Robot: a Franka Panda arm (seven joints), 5 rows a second.
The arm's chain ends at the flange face. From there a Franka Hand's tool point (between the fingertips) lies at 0.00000 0.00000 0.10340 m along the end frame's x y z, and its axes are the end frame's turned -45 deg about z.
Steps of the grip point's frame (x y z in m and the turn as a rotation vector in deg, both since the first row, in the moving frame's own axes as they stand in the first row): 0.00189, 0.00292, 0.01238, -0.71, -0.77, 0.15; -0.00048, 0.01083, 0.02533, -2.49, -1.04, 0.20; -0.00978, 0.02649, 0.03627, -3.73, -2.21, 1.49
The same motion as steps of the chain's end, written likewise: 0.00348, -0.00116, 0.01240, -1.05, -0.04, 0.15; 0.00548, 0.00349, 0.02544, -2.50, 1.03, 0.20; 0.00998, 0.01805, 0.03657, -4.20, 1.07, 1.49
